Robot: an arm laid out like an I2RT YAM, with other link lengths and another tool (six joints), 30 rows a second.
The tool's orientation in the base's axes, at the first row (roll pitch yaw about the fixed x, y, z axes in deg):
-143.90, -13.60, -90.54
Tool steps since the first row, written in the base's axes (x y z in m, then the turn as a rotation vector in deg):
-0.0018, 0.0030, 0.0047, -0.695, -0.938, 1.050
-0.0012, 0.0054, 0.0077, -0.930, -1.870, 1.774
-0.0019, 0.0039, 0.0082, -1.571, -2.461, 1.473
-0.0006, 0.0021, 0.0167, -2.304, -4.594, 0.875
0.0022, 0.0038, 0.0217, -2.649, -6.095, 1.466
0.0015, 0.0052, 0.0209, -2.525, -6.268, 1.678
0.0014, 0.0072, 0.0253, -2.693, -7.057, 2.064
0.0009, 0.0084, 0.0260, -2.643, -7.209, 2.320
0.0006, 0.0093, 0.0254, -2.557, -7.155, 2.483
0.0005, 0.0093, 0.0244, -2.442, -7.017, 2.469
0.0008, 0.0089, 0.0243, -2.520, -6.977, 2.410
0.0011, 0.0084, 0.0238, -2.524, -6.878, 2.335
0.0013, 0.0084, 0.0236, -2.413, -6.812, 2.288
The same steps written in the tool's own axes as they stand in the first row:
-0.0018, -0.0016, -0.0053, 1.165, 0.084, -1.049
-0.0034, -0.0041, -0.0078, 2.243, -0.018, -1.574
-0.0018, -0.0037, -0.0083, 2.753, 0.750, -1.598
0.0019, -0.0094, -0.0139, 4.692, 1.965, -1.142
0.0014, -0.0147, -0.0165, 6.293, 2.102, -1.515
-0.0002, -0.0139, -0.0165, 6.510, 1.903, -1.575
-0.0011, -0.0166, -0.0205, 7.369, 1.921, -1.823
-0.0021, -0.0167, -0.0215, 7.576, 1.754, -1.965
-0.0031, -0.0162, -0.0214, 7.561, 1.584, -2.053
-0.0033, -0.0156, -0.0207, 7.423, 1.481, -2.001
-0.0029, -0.0157, -0.0204, 7.371, 1.573, -2.009
-0.0026, -0.0156, -0.0197, 7.257, 1.606, -1.971
-0.0026, -0.0157, -0.0194, 7.181, 1.534, -1.882

